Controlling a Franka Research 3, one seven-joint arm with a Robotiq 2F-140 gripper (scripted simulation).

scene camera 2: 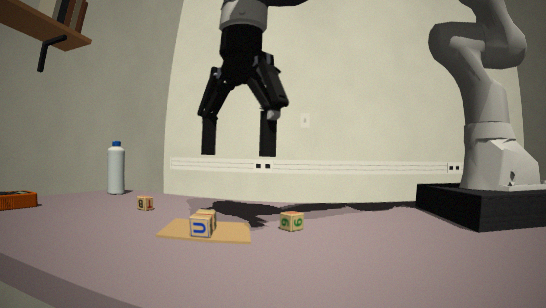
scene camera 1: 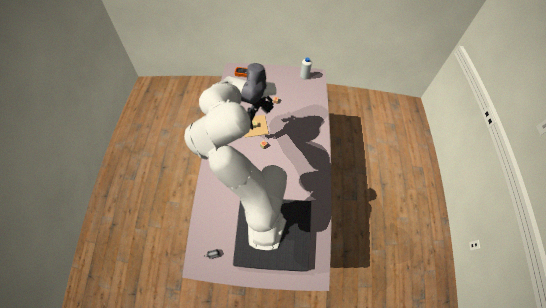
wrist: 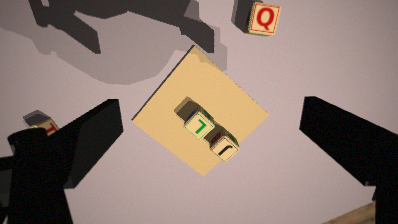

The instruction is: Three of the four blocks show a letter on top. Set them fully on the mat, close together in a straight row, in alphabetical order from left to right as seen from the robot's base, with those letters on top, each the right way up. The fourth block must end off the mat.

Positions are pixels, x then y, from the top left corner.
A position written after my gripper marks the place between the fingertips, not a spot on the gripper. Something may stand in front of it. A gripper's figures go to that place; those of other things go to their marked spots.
Labels:
My gripper [scene camera 2: 234,155] is 49 cm from the lens. A tan mat [scene camera 2: 225,232]: 46 cm from the lens.

